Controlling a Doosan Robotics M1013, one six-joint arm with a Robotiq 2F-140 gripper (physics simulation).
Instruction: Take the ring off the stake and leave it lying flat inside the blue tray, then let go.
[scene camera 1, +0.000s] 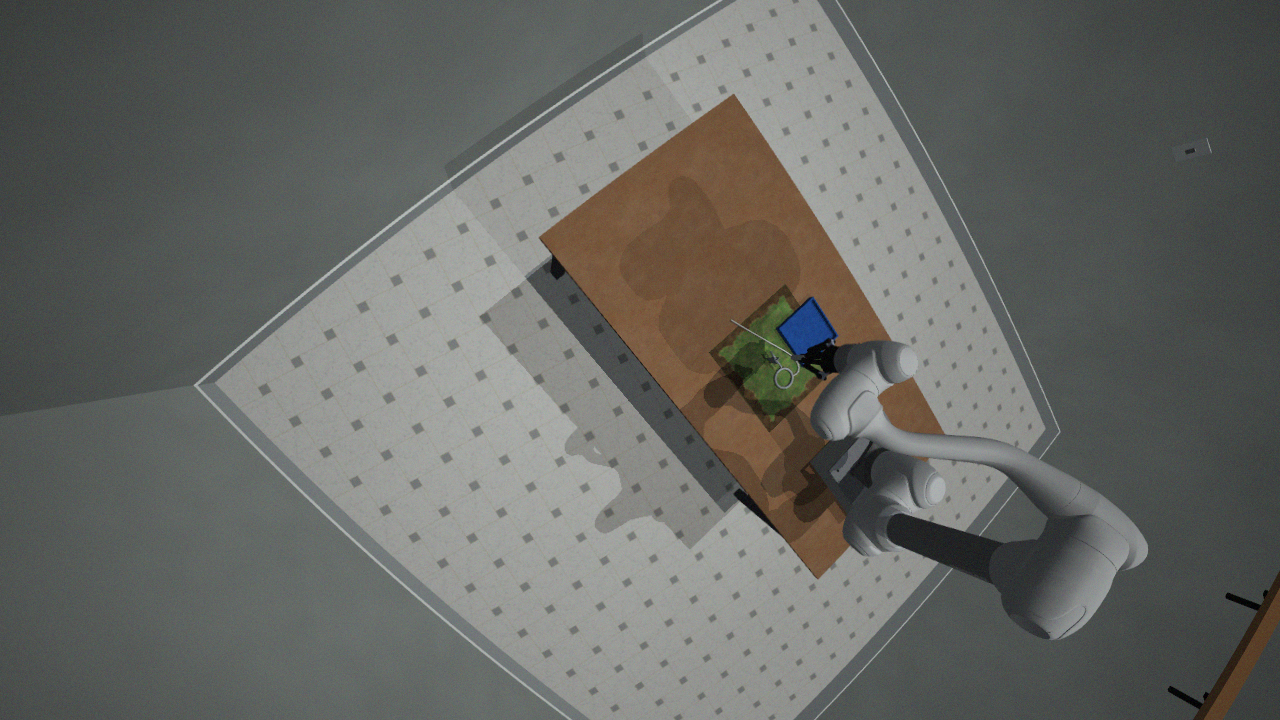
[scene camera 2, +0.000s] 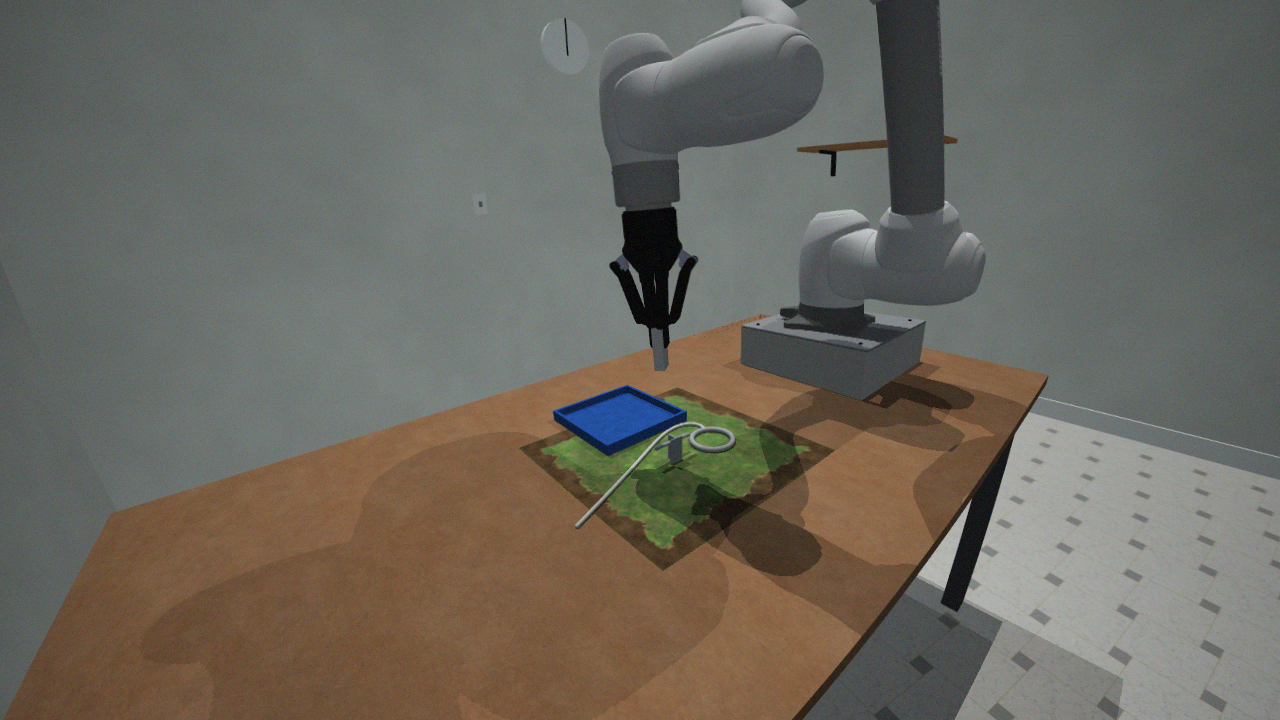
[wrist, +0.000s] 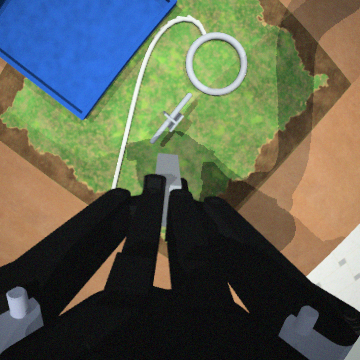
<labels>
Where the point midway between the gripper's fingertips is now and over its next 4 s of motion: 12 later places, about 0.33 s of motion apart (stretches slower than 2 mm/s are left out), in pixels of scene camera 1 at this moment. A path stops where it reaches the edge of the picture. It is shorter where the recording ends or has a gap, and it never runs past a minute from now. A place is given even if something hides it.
My gripper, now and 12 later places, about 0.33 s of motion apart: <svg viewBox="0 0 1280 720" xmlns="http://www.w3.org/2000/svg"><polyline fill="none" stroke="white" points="794,358 812,385 804,383 795,382 785,381 785,381 782,380 786,382 792,381 801,383 803,381 810,369 819,352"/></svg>
</labels>
